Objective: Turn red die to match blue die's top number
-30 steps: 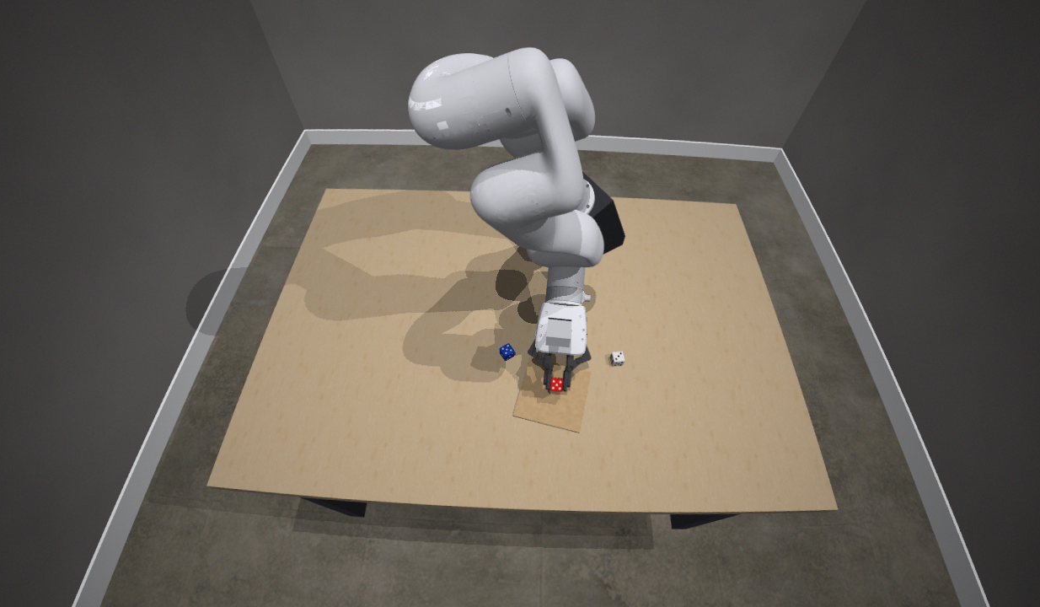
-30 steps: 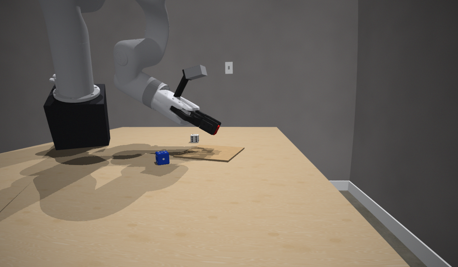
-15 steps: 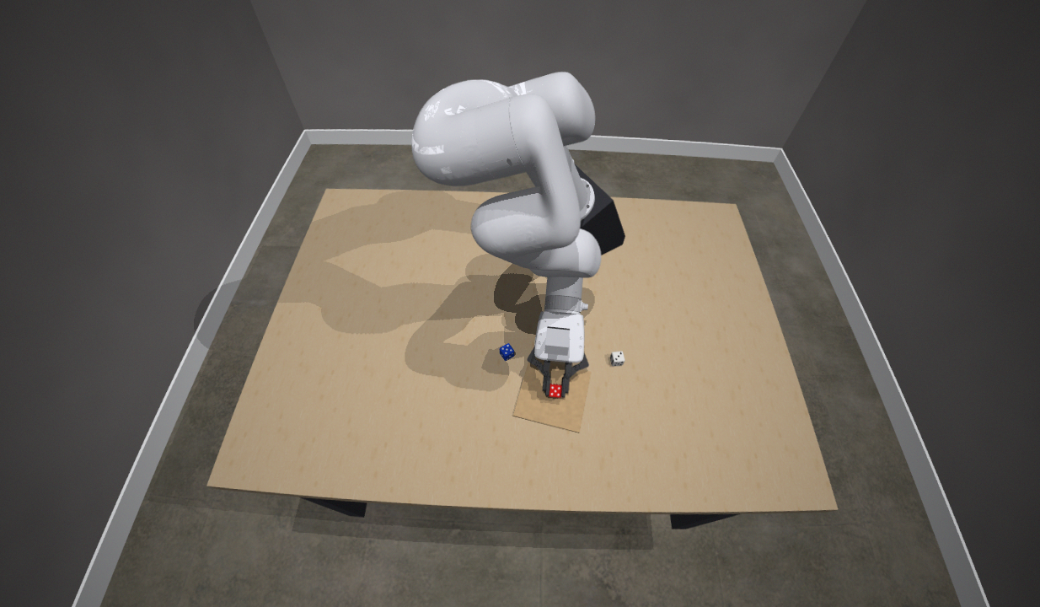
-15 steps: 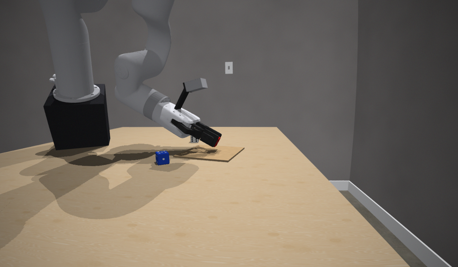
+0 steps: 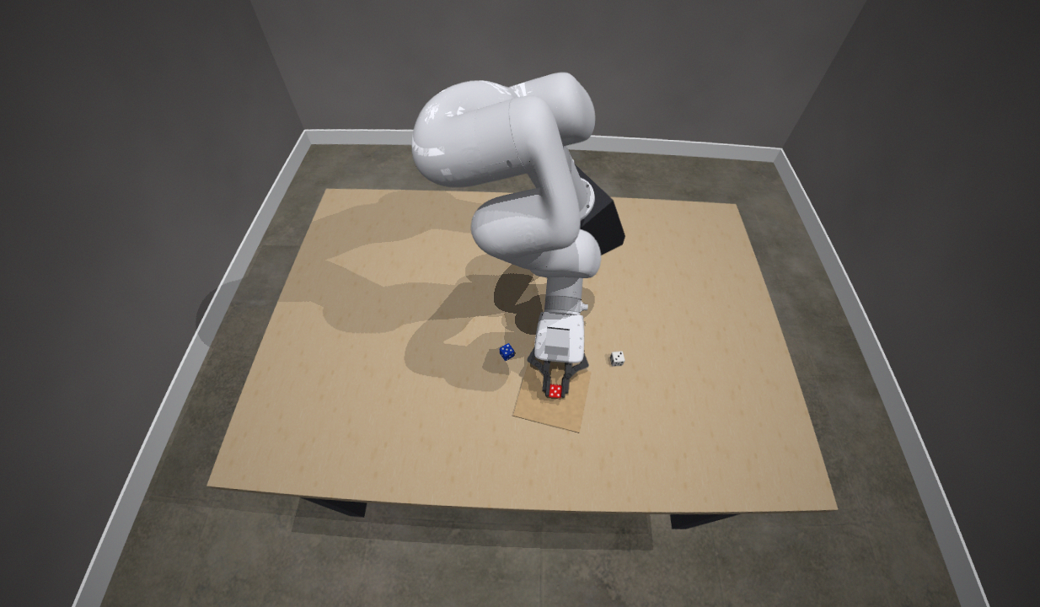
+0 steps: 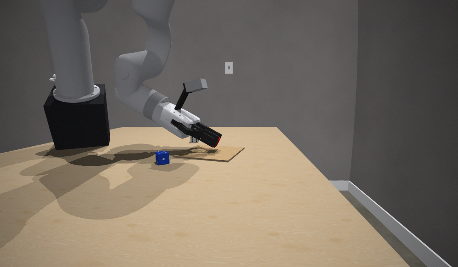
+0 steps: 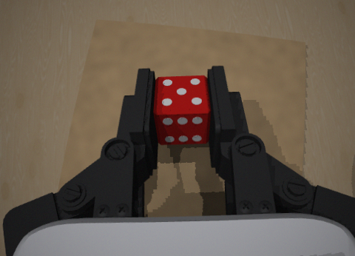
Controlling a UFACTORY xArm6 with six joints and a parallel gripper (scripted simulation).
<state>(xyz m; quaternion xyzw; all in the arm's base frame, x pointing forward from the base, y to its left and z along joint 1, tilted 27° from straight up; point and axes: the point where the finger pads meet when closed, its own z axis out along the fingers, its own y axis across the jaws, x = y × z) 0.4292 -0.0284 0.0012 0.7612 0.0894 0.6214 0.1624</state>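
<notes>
Right now my hand is 10 mm short of the red die and 10 mm above it. Also, from my hand: mat 40 mm below; blue die 90 mm behind, 100 mm to the right, 30 mm below; white die 80 mm behind, 140 mm to the left, 30 mm below.
</notes>
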